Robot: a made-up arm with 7 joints. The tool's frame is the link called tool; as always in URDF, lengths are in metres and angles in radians. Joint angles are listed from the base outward. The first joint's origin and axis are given. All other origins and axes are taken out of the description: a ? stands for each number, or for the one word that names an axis. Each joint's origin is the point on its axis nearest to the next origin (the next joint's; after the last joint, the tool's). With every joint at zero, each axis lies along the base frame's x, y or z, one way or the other. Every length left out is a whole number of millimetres.
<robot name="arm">
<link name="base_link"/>
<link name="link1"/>
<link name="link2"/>
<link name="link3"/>
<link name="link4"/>
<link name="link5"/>
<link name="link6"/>
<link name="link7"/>
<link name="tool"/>
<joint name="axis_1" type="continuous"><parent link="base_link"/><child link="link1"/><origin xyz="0.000 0.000 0.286"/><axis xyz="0 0 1"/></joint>
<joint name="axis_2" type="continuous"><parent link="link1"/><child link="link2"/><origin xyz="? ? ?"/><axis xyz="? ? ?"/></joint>
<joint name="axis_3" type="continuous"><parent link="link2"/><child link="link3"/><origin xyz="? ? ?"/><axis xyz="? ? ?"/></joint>
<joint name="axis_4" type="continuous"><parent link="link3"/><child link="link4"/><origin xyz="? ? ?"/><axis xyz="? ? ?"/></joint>
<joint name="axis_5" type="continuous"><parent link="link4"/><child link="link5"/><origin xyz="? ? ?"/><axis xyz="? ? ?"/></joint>
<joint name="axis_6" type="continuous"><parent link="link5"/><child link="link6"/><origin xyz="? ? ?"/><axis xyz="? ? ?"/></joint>
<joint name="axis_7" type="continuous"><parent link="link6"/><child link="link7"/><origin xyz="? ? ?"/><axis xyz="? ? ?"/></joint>
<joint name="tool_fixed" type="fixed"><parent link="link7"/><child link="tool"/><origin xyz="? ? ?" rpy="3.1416 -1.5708 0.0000"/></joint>
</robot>
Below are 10 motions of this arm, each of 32 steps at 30 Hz.
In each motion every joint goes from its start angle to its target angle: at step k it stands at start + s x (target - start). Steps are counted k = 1, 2, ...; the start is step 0. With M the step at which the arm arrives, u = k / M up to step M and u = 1 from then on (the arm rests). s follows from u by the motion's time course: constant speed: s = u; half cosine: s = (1 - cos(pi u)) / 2; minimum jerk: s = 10 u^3 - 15 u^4 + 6 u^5.
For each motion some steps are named. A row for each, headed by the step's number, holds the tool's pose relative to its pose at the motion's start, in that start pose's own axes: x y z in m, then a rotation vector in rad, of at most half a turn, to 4 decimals.
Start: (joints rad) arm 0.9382 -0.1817 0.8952 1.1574 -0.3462 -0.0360 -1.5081
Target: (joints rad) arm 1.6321 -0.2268 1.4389 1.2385 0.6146 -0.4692 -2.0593
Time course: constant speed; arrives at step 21
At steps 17, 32:
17: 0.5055 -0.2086 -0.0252 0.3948 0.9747 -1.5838
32: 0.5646 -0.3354 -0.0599 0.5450 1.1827 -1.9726

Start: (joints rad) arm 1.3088 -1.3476 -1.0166 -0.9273 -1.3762 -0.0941 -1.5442
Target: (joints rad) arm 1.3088 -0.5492 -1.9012 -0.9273 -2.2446 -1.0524 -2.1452
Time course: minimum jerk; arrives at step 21
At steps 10, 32:
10: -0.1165 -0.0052 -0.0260 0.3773 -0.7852 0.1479
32: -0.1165 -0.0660 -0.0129 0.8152 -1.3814 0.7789

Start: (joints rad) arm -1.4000 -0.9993 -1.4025 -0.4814 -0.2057 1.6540 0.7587
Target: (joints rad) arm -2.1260 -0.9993 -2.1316 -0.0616 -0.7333 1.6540 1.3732
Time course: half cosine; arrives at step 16
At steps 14, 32:
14: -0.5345 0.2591 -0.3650 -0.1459 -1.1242 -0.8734
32: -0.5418 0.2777 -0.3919 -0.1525 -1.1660 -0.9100

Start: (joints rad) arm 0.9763 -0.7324 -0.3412 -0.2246 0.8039 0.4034 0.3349
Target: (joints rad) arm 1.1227 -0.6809 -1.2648 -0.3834 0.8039 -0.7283 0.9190
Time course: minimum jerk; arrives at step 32
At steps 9, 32:
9: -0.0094 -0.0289 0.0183 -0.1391 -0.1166 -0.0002
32: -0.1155 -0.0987 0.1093 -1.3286 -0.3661 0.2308

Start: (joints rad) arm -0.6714 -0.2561 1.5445 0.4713 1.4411 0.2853 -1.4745
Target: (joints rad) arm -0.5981 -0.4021 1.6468 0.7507 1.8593 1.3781 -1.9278
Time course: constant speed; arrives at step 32
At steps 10, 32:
10: -0.0615 -0.0048 -0.0441 -0.3430 0.1471 0.0341
32: -0.1972 -0.0966 -0.0974 -1.0886 0.0758 0.3058

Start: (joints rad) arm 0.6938 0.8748 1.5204 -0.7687 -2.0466 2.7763 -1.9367
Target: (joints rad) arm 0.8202 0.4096 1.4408 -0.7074 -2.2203 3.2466 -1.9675
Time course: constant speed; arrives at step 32
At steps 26, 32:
26: 0.1229 -0.0390 -0.2165 -0.2757 0.3302 0.0709
32: 0.1419 -0.0423 -0.2721 -0.3361 0.3959 0.1237

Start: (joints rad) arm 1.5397 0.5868 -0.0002 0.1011 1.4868 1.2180 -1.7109
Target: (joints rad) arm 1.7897 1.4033 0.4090 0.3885 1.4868 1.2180 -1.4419
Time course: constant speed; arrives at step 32
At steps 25, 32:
25: 0.3860 0.1019 -0.1372 -0.0181 0.5622 0.4547
32: 0.4845 0.1177 -0.2168 0.0286 0.7209 0.5393

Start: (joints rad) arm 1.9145 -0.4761 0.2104 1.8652 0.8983 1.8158 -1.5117
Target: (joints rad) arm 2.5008 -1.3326 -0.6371 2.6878 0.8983 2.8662 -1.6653
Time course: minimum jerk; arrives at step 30
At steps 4, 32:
4: -0.0097 -0.0056 0.0032 -0.0064 -0.0286 -0.0104
32: -0.1774 -0.1902 -0.1543 -0.4702 -1.0573 -1.4721

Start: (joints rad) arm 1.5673 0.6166 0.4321 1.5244 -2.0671 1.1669 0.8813
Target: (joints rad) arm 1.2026 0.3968 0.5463 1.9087 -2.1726 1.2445 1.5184
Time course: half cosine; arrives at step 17
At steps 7, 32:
7: -0.0538 -0.1232 0.0250 0.1822 -0.1229 0.0753
32: -0.1857 -0.2925 0.0102 0.4293 -0.4590 0.2581

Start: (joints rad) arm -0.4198 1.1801 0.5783 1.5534 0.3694 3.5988 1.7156
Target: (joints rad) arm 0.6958 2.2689 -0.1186 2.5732 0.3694 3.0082 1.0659
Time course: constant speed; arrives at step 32
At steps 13, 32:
13: 0.0904 -0.2277 0.1123 -0.0199 0.2160 -0.4185
32: 0.2153 -0.5372 -0.0857 -0.3466 1.0428 -0.8188

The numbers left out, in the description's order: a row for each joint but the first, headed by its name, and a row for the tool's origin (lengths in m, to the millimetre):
axis_2: xyz 0.000 -0.071 0.000, axis 0 -1 0
axis_3: xyz 0.000 0.000 0.416, axis 0 0 1
axis_4: xyz 0.014 0.052 0.000, axis 0 1 0
axis_5: xyz -0.025 0.000 0.401, axis 0 0 1
axis_6: xyz 0.000 -0.109 0.000, axis 0 -1 0
axis_7: xyz 0.018 0.000 0.129, axis 1 0 0
tool: xyz 0.000 0.000 0.000

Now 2 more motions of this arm.
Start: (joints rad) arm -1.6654 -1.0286 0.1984 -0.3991 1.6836 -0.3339 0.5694
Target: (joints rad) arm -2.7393 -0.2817 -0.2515 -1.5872 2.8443 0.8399 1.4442
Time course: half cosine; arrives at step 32
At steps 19, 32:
19: -0.4629 -0.4582 0.2784 -0.1686 0.1508 -0.3533
32: -0.4746 -0.2404 0.5469 -0.4963 0.1266 0.1249

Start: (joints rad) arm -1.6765 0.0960 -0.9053 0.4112 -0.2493 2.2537 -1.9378
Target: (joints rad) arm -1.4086 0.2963 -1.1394 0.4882 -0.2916 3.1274 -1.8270
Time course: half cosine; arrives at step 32
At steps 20, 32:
20: -0.0699 -0.0396 -0.0962 -0.5098 -0.2775 0.0108
32: -0.0898 -0.0759 -0.1427 -0.7303 -0.3755 -0.0058

